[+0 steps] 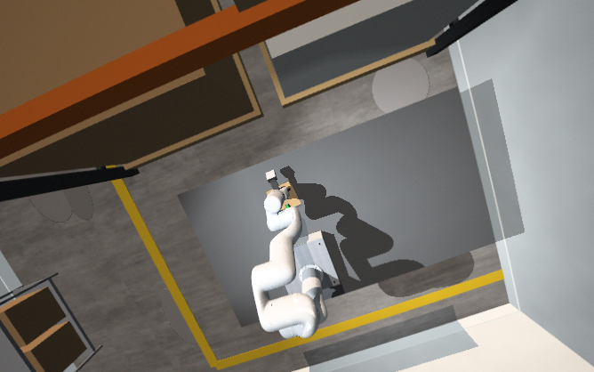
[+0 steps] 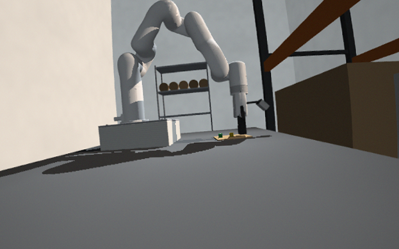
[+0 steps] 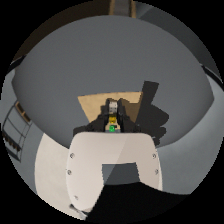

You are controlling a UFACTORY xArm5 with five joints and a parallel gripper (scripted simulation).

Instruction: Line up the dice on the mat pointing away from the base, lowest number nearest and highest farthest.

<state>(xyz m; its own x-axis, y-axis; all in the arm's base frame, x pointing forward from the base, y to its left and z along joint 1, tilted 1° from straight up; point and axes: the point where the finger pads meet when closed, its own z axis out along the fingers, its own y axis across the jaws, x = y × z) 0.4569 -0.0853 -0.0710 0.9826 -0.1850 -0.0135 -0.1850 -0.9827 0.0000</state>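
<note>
My gripper is now 10 mm above the white die. The rest, counted from my hand: yellow die 50 mm behind, 20 mm below, 10 mm to the left; then green die 90 mm behind, 20 mm to the left, 20 mm below; then tan mat 50 mm behind, 30 mm below, 10 mm to the left.
</note>
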